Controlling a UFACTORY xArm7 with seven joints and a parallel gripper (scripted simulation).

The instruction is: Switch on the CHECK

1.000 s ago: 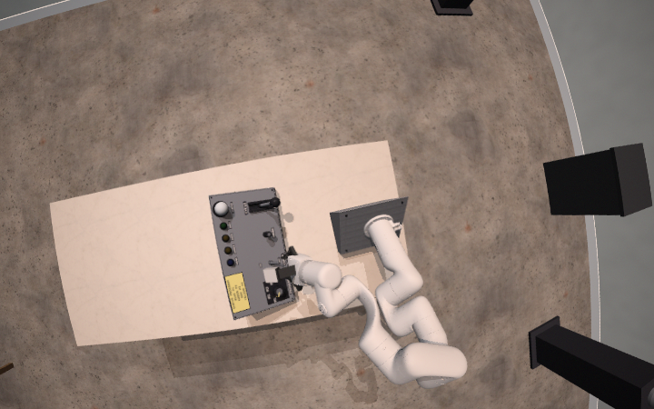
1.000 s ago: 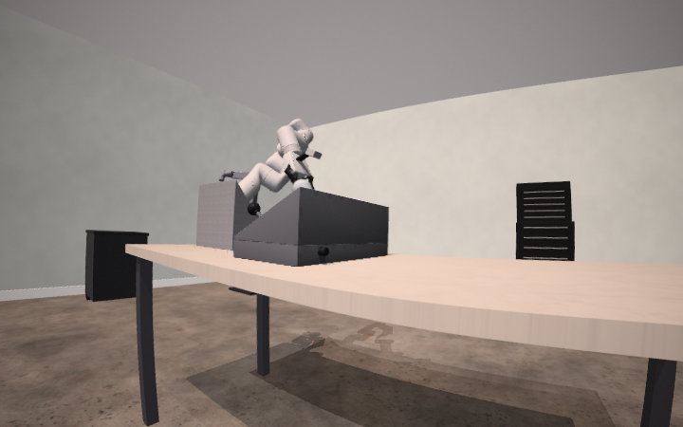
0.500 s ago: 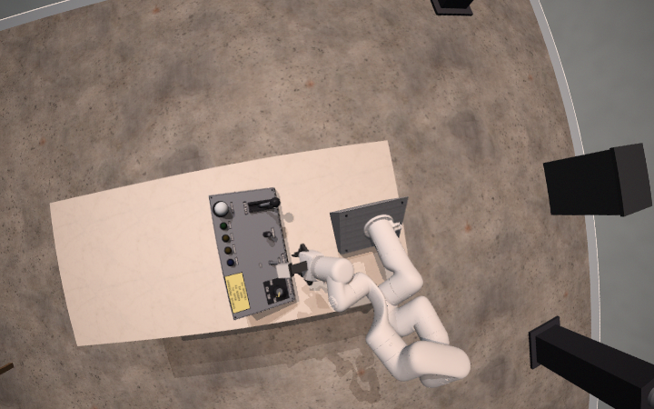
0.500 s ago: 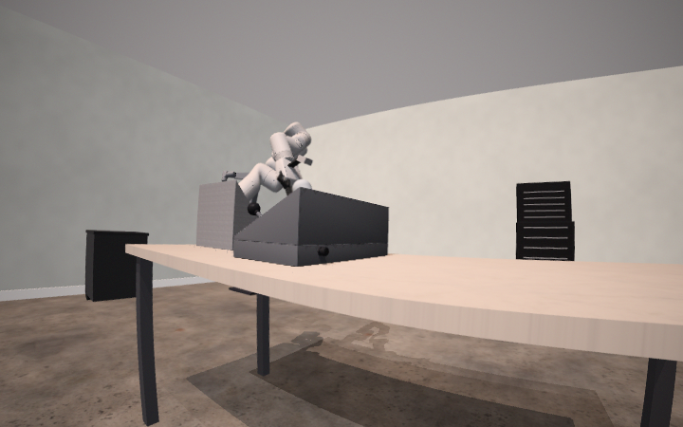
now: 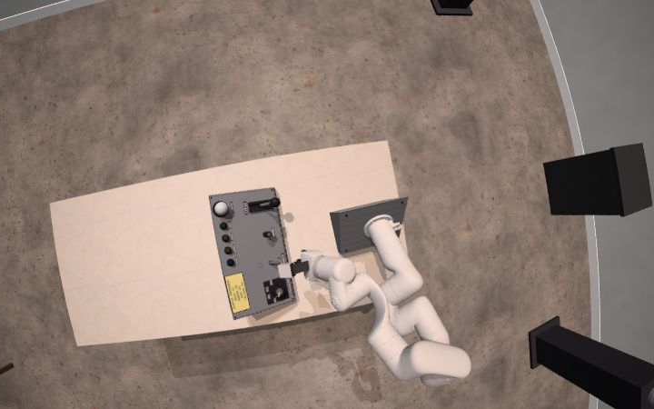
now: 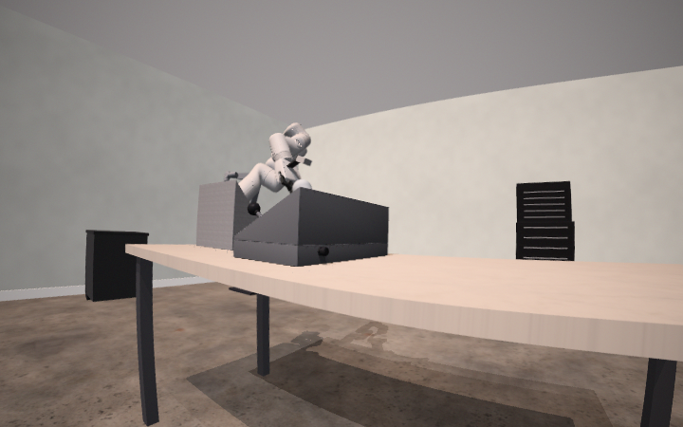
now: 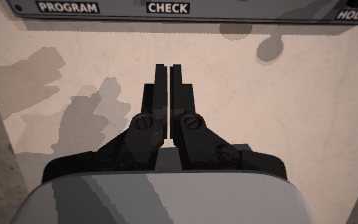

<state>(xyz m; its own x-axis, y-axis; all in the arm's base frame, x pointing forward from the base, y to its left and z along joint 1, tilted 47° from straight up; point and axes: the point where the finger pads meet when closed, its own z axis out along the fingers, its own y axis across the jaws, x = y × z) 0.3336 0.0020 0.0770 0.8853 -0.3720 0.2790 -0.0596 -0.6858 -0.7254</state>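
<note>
Now: hand 110 mm short of the check toggle, 110 mm above it and 10 mm to the left of it. From my hand the other things lie so: rotary selector 130 mm to the left, 120 mm ahead, 110 mm below; small black knob 120 mm to the right, 110 mm below, 100 mm ahead; grey console 140 mm ahead, 130 mm below, 60 mm to the right.
</note>
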